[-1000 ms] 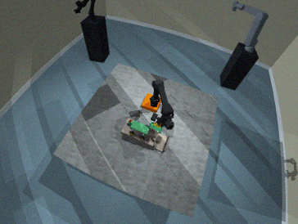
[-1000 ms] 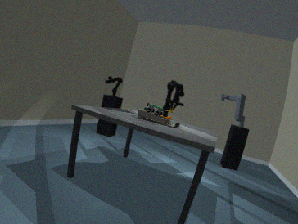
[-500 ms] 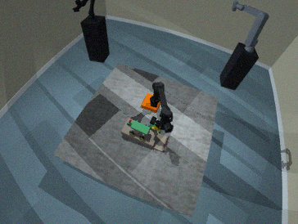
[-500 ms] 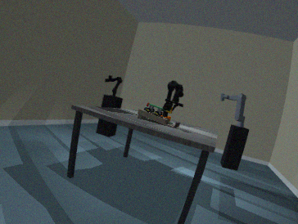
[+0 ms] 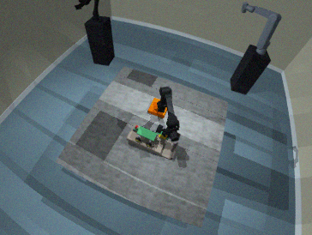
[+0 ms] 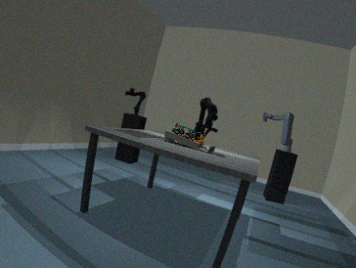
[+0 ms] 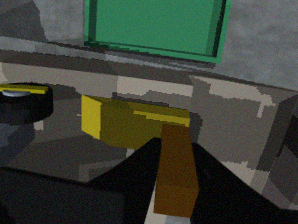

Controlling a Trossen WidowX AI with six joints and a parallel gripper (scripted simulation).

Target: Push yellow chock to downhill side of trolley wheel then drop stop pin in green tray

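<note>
My gripper tip is now 260 mm to the left of the stop pin and 20 mm below it. From my gripper tip the other things lie so: yellow chock (20 mm to the right); then green trolley (160 mm to the right, 30 mm ahead); then green tray (110 mm below, 70 mm behind, 20 mm to the right).
</note>
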